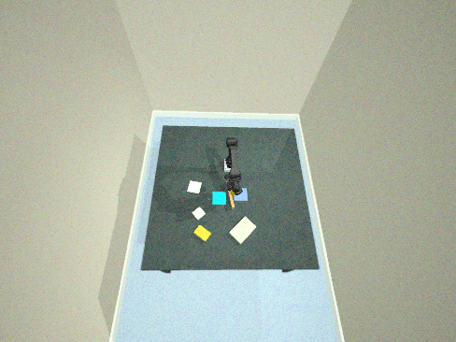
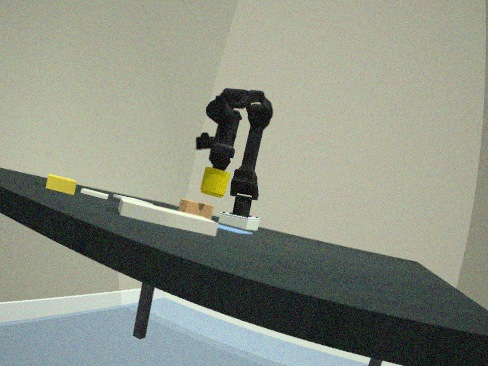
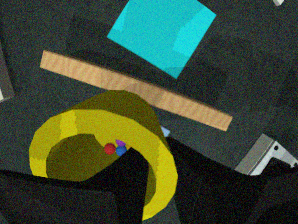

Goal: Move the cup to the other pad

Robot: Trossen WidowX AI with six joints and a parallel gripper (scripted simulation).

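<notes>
Now: gripper tip 120 mm above the cyan pad, 110 mm to the left of it and 30 mm short of it. Round my gripper tip: wooden bar: 90 mm below, 20 mm to the right, 20 mm ahead; then yellow cup: 20 mm ahead, 10 mm to the left; then blue marble: 30 mm to the left, 20 mm below, 20 mm ahead.
</notes>
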